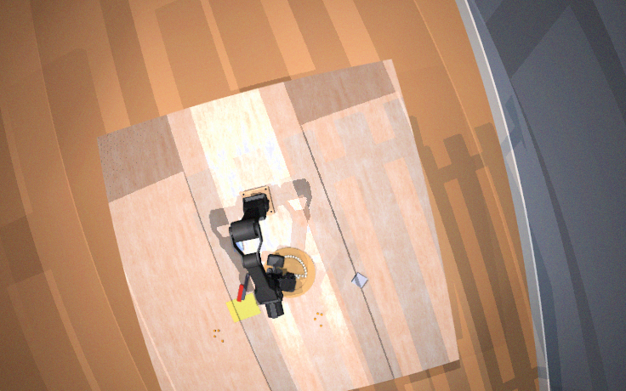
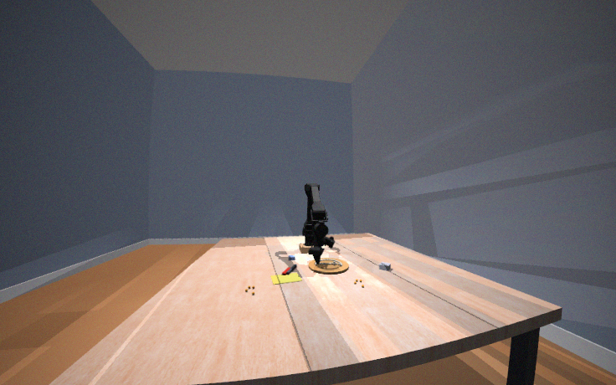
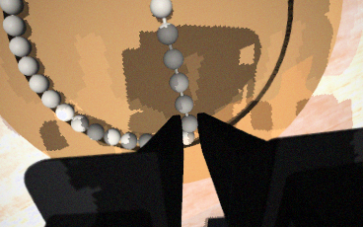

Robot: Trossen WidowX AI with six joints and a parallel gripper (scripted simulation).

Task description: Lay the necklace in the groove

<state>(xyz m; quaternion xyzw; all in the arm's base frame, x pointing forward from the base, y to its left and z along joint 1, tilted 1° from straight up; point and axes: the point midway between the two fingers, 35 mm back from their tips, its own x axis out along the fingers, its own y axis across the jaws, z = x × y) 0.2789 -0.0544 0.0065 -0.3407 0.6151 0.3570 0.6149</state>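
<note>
The round bead board is 5 cm to the left of my gripper tip, 1 cm below it and 1 cm ahead of it. Round my gripper tip: blue block: 16 cm behind, 9 cm to the right, 1 cm below; then yellow note: 18 cm to the right, 8 cm ahead, 2 cm below; then red marker: 15 cm to the right, 1 cm below, 1 cm ahead.
</note>
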